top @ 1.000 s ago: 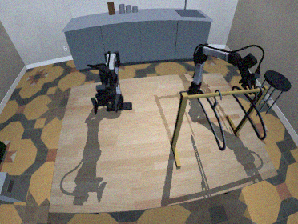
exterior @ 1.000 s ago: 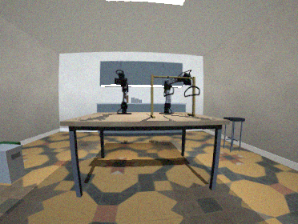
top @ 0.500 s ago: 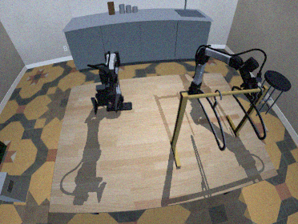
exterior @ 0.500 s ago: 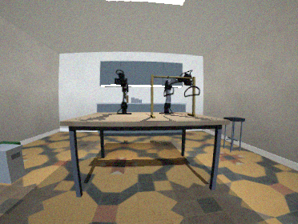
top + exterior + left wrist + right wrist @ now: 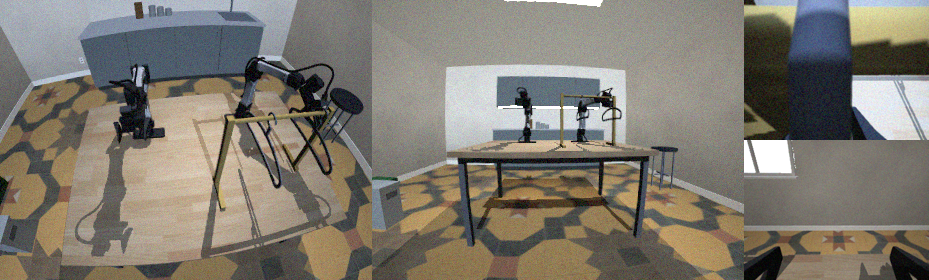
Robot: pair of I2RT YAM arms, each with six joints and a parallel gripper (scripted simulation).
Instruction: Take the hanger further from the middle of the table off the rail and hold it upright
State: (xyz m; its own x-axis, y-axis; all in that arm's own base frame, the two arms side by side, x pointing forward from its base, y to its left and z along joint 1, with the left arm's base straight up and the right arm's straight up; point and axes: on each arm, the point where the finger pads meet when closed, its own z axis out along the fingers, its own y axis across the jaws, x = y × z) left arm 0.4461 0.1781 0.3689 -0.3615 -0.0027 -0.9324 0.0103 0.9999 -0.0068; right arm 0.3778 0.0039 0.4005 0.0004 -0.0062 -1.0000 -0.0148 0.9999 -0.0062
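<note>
The black hanger lies 2 cm below my left hand. Round my left hand: yellow rack (21 cm to the right, 14 cm below, 2 cm behind).
</note>
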